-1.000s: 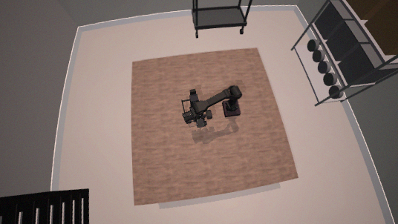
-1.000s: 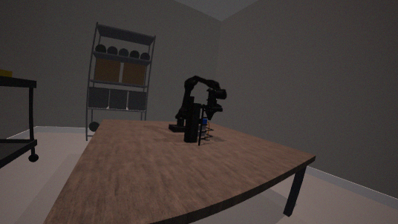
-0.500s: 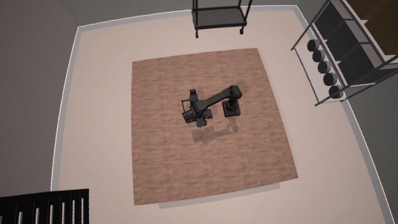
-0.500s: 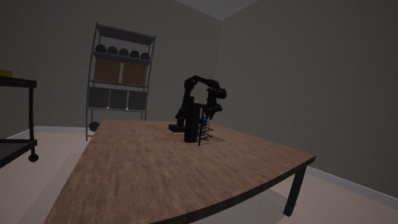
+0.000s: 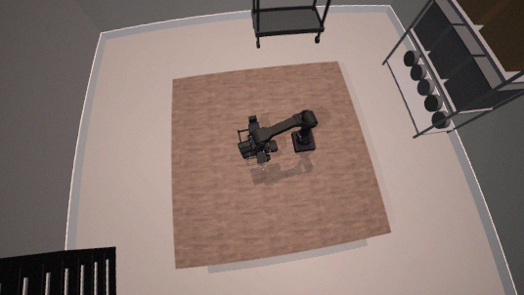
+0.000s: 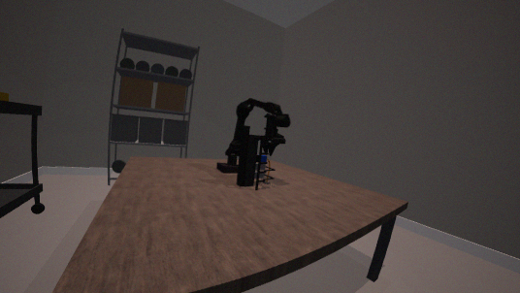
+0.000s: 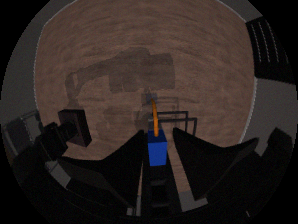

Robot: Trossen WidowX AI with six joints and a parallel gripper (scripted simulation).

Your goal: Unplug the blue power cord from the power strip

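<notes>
My gripper tip is 6 cm to the left of the blue plug and 1 cm above it.
</notes>
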